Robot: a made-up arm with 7 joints.
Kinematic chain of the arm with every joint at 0, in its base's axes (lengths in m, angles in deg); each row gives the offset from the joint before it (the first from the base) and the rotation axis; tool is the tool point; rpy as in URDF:
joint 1: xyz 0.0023 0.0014 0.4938 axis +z
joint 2: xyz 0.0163 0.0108 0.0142 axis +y
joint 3: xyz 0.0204 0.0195 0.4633 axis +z
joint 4: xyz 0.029 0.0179 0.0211 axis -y
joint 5: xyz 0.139 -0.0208 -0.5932 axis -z
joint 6: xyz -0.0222 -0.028 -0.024 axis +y
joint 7: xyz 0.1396 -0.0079 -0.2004 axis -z
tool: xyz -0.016 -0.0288 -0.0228 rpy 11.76 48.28 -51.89
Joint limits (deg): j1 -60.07..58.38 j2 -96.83..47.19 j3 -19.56..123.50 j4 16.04..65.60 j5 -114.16..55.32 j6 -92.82..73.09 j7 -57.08..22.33
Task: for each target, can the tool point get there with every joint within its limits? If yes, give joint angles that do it. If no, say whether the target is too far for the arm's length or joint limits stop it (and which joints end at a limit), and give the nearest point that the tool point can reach.
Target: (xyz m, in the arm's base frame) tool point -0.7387 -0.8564 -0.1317
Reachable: no: joint limits stop it (at a limit: joint 1, joint 3, joint 4, joint 7) | nearest point -0.7078 -0.2797 0.1542 | short by 0.644 m
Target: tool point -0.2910 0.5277 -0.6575
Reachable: no: joint limits stop it (at a limit: joint 2, joint 3, joint 4, joint 7) | nearest point -0.3067 0.5558 -0.1270 | short by 0.532 m
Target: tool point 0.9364 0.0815 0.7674
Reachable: yes | joints -47.94 6.89 49.73 58.25 -49.72 -14.48 -39.37
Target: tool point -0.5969 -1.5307 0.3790
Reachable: no: too far | nearest point 0.0419 -0.9562 0.4018 | short by 0.859 m
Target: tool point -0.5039 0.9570 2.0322
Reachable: no: too far | nearest point -0.2797 0.5390 1.3492 | short by 0.832 m
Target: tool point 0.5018 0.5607 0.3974
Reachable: yes | joints 9.41 14.76 30.93 31.98 -43.56 -32.26 -13.03
